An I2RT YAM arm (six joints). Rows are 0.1 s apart.
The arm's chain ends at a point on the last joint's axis. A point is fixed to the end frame.
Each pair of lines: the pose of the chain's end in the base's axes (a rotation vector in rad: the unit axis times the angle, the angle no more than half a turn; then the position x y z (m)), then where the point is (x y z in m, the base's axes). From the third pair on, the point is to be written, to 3 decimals.
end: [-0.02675 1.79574 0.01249 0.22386 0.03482 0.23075]
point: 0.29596 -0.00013 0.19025
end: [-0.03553 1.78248 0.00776 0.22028 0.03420 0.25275]
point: 0.29304 -0.00081 0.21348
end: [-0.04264 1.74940 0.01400 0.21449 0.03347 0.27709]
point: 0.289 -0.001 0.240
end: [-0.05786 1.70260 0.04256 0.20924 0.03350 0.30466]
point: 0.286 0.002 0.271
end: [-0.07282 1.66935 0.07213 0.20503 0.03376 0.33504]
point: 0.284 0.004 0.303
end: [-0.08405 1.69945 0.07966 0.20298 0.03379 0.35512]
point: 0.281 0.005 0.321
